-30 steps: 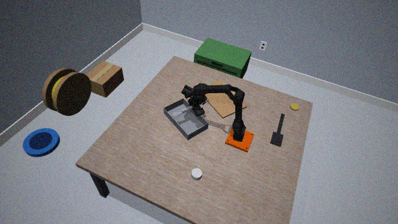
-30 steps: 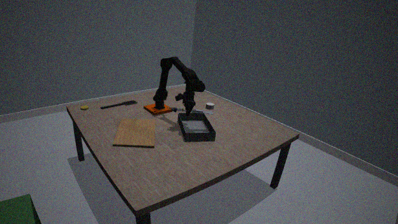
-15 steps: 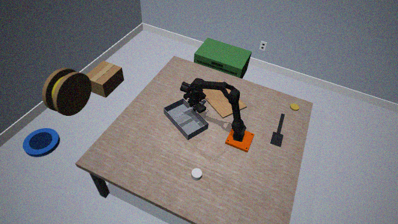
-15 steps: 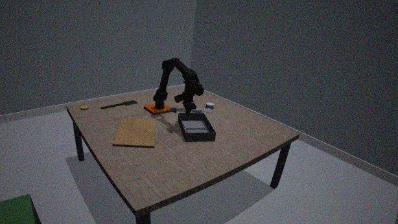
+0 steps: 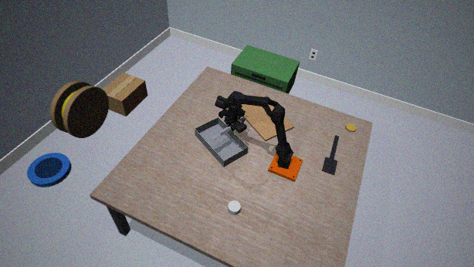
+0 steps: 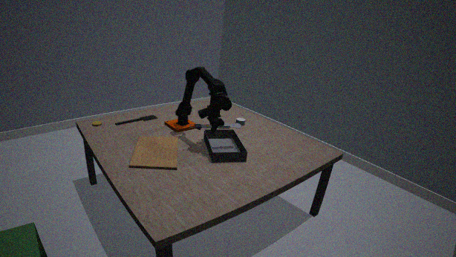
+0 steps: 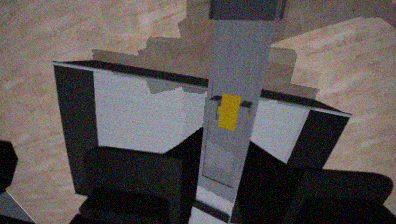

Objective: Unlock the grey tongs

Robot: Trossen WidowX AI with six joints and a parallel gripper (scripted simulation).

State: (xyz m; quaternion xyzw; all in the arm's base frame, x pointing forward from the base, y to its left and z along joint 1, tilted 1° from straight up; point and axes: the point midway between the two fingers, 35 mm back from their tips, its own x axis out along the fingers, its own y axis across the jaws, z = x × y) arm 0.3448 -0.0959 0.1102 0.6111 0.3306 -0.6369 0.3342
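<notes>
My gripper tip is 40 mm below the yellow lock piece, 30 mm to the left of it and 20 mm past it. Also, from my gripper tip: roasting tin: 70 mm below, 50 mm ahead, 40 mm to the left; white puck: 450 mm to the left, 130 mm behind, 80 mm below; wooden board: 270 mm to the right, 160 mm behind, 90 mm below.
</notes>
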